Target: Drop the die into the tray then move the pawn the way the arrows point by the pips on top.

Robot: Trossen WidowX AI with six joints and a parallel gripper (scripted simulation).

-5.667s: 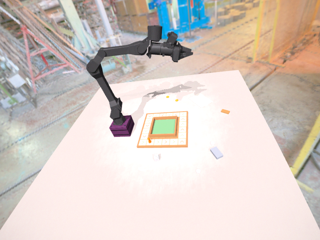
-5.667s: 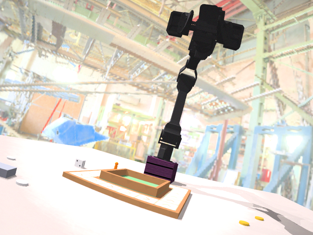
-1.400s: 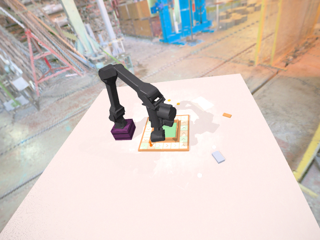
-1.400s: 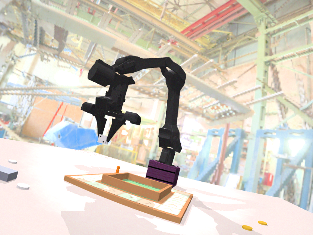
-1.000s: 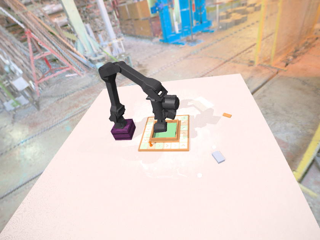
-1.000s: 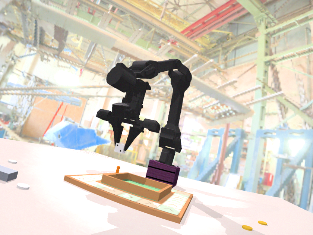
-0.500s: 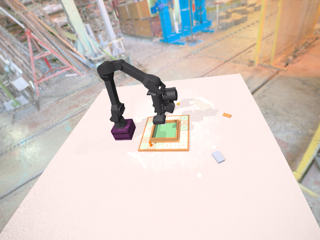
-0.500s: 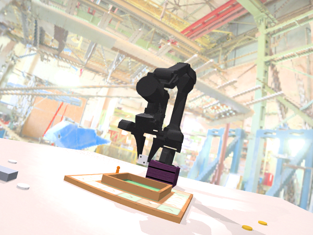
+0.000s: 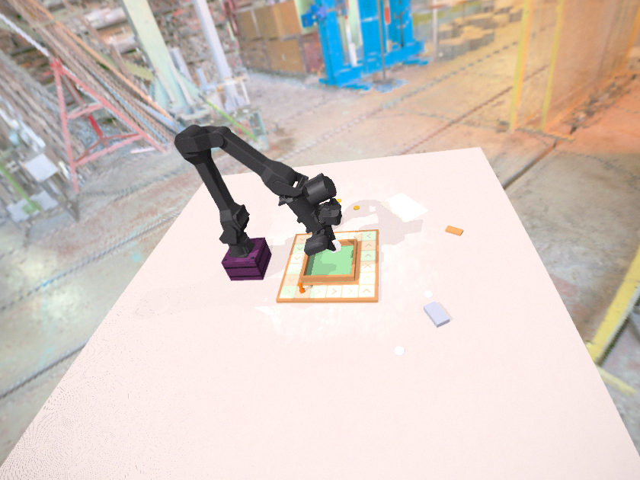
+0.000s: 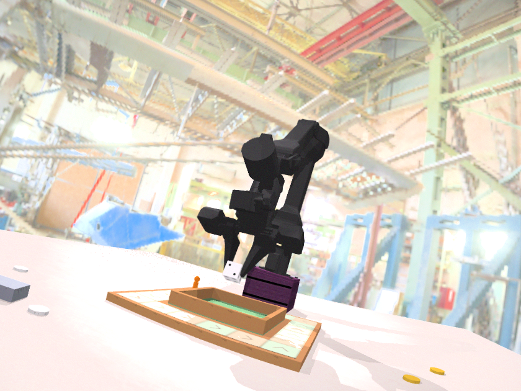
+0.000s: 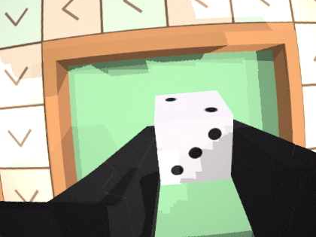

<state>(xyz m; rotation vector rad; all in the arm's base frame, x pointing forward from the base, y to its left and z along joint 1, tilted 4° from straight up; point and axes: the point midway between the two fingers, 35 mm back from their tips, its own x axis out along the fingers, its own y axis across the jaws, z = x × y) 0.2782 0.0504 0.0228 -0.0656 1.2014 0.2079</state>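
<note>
My gripper tip is 7 cm past the orange pawn, 12 cm to the left of it and 5 cm above it. Round my gripper tip: white sheet (15 cm ahead, 31 cm to the left, 8 cm below); orange block (32 cm ahead, 19 cm to the left, 7 cm below); grey block (29 cm ahead, 13 cm to the right, 7 cm below).
</note>
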